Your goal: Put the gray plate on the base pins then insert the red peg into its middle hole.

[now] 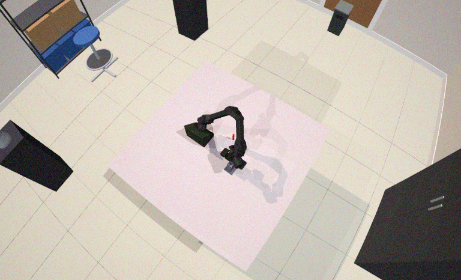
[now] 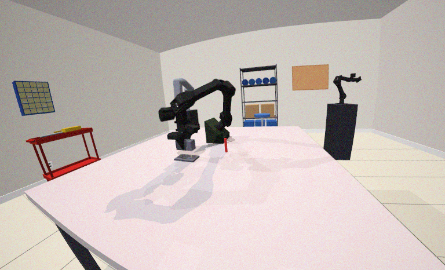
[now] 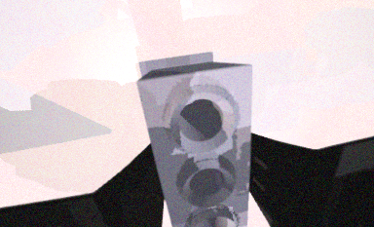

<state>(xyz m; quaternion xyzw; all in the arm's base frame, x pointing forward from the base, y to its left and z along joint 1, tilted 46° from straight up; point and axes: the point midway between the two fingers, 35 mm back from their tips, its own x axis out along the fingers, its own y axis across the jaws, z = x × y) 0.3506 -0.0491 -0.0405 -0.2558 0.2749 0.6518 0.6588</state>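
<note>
My gripper tip is 3 cm below the gray plate. Also, from my gripper tip: red peg: 12 cm behind, 18 cm to the left, 2 cm below.
</note>
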